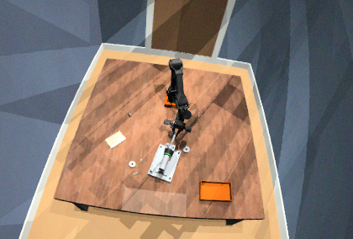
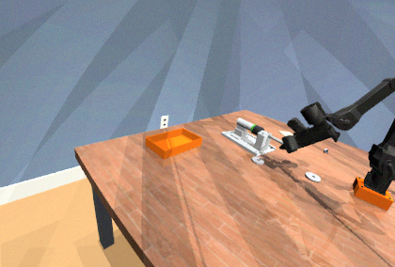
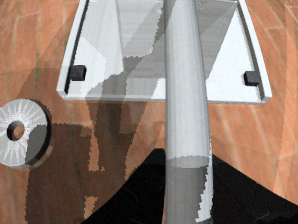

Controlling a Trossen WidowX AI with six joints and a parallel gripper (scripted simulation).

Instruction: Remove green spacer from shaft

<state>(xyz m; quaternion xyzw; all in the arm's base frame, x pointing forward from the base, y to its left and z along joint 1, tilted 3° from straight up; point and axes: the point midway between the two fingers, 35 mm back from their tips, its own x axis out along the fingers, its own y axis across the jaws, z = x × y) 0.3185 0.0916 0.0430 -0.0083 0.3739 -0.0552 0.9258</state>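
My gripper tip is 60 mm short of the grey shaft, 20 mm below it and 10 mm to the left of it. From my gripper tip the other things lie so: green spacer (150 mm ahead, 20 mm to the right, 20 mm above); then grey washer (100 mm to the left, 50 mm below, 40 mm ahead); then small part (290 mm ahead, 180 mm to the right, 50 mm below).
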